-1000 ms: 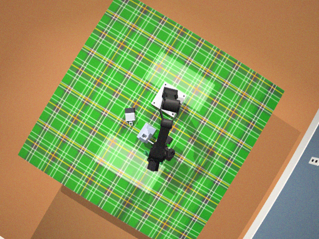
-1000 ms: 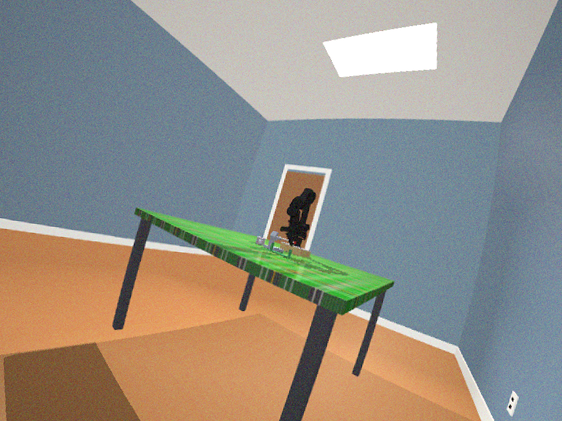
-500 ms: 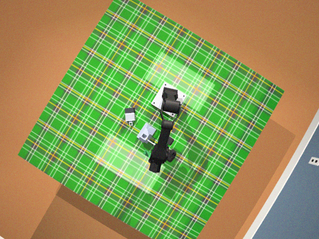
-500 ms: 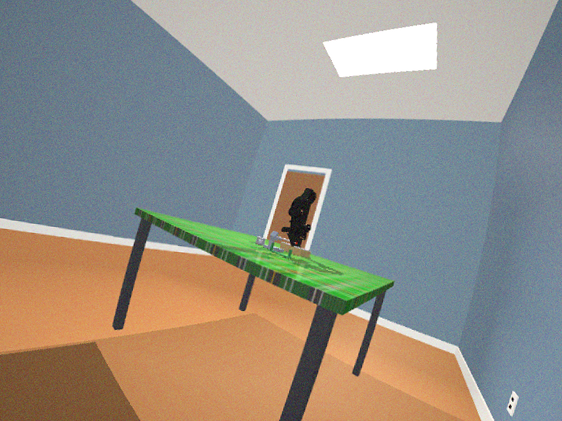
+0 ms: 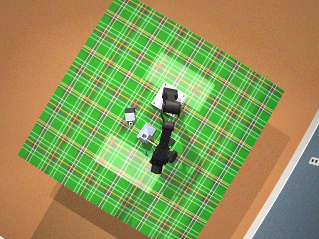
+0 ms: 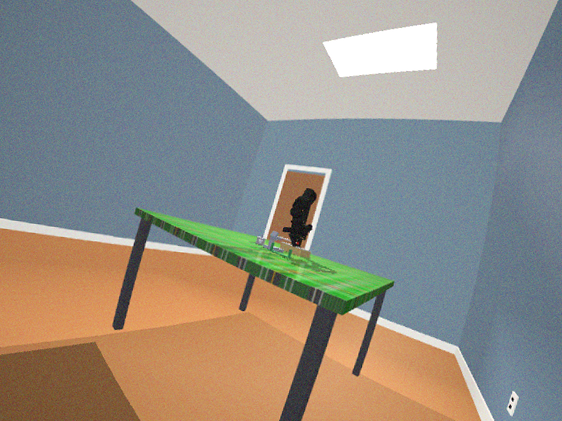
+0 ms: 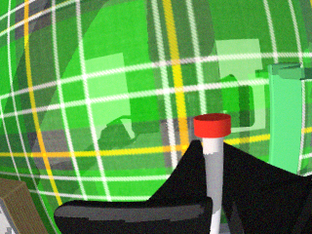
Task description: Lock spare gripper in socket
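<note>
The green translucent block is 8 cm ahead of my gripper tip, 4 cm below it and 3 cm to the right of it. Round my gripper tip: spare gripper (28 cm to the right, 9 cm behind, 4 cm below); socket (14 cm to the right, 3 cm behind, 1 cm below).
</note>
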